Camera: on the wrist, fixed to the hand. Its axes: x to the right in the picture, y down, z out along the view.
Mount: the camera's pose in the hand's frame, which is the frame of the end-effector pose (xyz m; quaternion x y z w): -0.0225 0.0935 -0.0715 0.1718 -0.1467 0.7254 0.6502
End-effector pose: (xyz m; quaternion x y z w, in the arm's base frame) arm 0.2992 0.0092 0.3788 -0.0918 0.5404 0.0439 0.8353
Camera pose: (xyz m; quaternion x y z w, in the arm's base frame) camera 0.2098 0.0870 0.3609 0.4822 0.3029 0.5551 0.6063
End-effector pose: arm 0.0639 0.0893 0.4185 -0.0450 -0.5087 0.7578 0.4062
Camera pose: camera 0.0600 0.1127 0.3010 0.2173 0.2275 -0.8813 0.3525
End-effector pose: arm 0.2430 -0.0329 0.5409 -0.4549 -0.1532 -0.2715 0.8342
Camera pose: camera 0.2809 -0.0450 0.4279 -0.3034 0.0614 0.5217 0.7950
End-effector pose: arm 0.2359 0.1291 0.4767 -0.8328 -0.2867 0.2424 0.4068
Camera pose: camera 0.2915 0.0282 0.4436 -0.6440 0.3997 0.6241 0.1897
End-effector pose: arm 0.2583 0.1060 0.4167 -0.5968 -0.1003 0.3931 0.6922
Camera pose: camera 0.2470 0.0356 0.3204 -0.2842 0.3337 0.8625 0.2527
